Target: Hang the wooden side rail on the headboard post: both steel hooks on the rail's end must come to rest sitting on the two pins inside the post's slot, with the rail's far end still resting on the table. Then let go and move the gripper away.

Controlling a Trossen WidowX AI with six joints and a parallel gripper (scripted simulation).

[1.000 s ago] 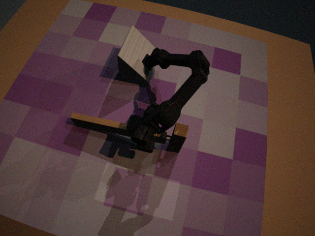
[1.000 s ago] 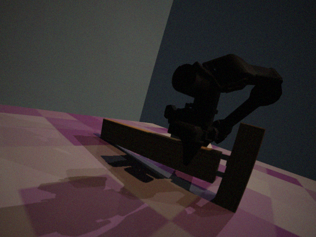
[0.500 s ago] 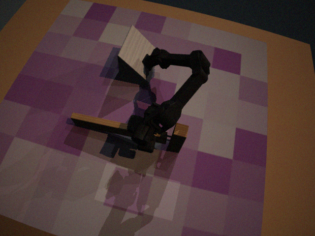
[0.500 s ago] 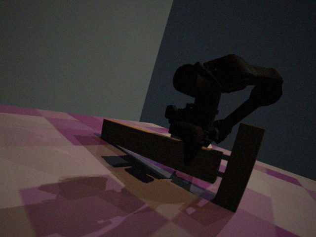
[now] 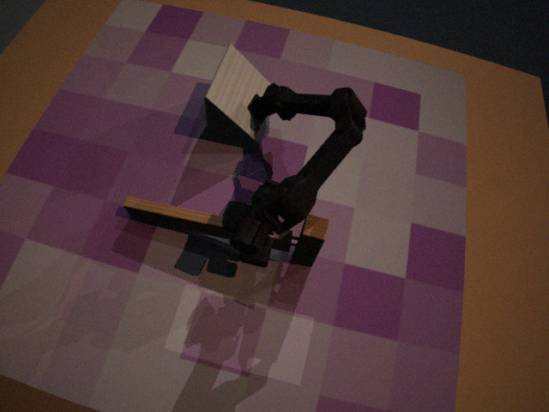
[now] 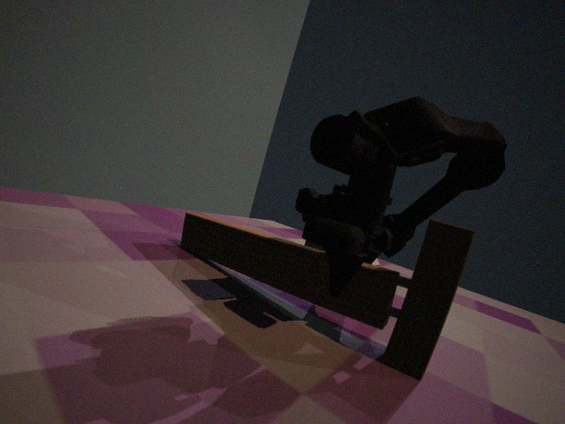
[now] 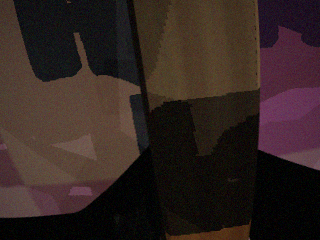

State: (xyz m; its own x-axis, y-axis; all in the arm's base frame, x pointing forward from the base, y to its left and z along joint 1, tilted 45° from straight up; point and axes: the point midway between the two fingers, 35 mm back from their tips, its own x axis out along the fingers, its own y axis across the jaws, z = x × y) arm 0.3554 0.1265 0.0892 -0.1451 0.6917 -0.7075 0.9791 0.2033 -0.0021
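Right now the headboard post is 11 cm to the left of my gripper tip, 4 cm above it and 2 cm behind it.
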